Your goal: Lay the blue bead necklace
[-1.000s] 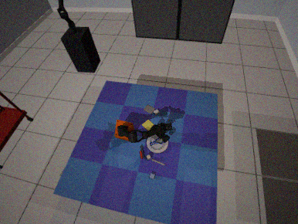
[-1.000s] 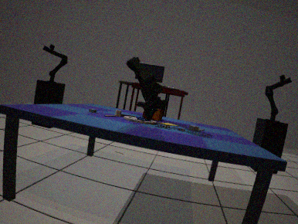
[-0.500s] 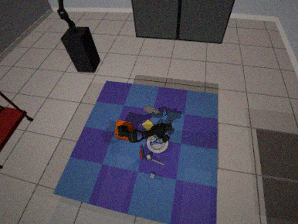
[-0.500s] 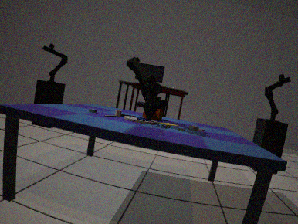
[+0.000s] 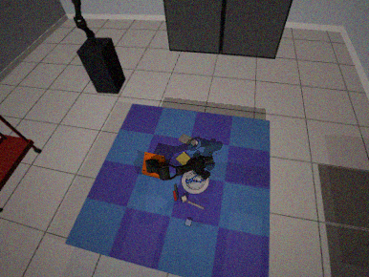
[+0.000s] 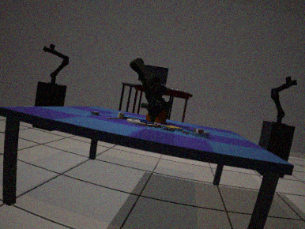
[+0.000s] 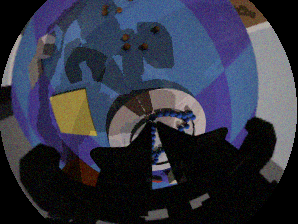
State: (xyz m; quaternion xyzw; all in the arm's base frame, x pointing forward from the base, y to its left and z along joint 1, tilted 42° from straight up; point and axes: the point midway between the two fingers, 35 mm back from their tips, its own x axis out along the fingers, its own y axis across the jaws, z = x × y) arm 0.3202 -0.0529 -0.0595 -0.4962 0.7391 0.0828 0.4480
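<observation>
The round white bead board is 5 cm to the right of my gripper tip, 2 cm behind it and 1 cm below it. The rest, counted from my gripper tip: red-handled tool: 17 cm to the right, 14 cm behind, 2 cm below; then yellow card: 12 cm to the left, 12 cm behind, 2 cm below; then thin pale stick: 23 cm to the right, 2 cm below, 1 cm ahead.
</observation>
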